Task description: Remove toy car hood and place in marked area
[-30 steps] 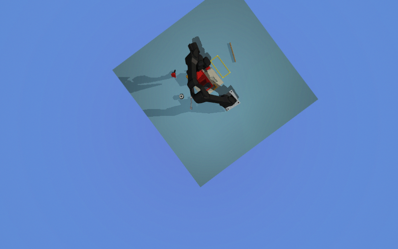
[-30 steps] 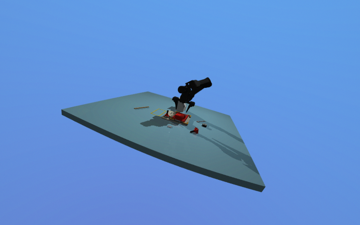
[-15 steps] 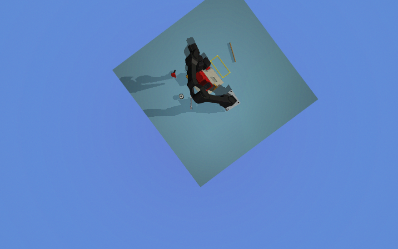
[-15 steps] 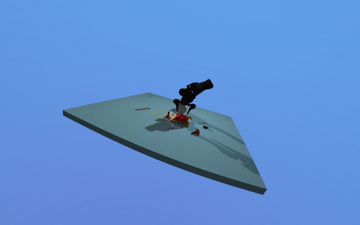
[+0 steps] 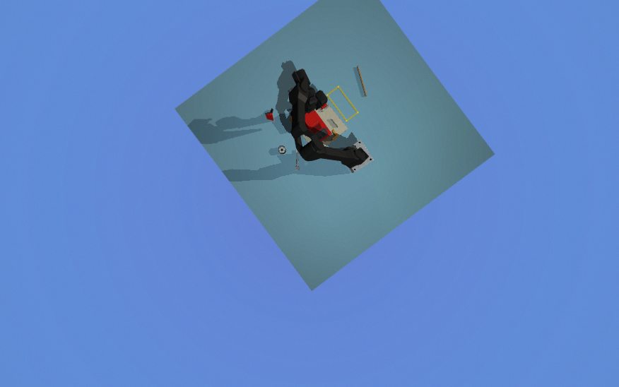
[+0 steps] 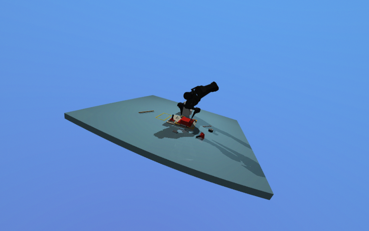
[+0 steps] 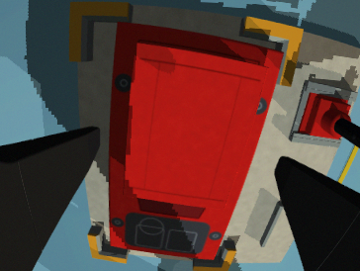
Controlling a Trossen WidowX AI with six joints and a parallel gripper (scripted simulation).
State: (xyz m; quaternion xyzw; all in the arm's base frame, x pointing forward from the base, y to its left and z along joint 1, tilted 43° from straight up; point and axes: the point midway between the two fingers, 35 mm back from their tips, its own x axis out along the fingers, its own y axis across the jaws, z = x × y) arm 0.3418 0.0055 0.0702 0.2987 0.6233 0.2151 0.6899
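The hood is 3 cm below my gripper tip. Also, from my gripper tip: grey square (18 cm ahead, 4 cm to the right, 7 cm below); then wheel (3 cm behind, 23 cm to the left, 6 cm below); then grey engine block (1 cm to the left, 5 cm below).
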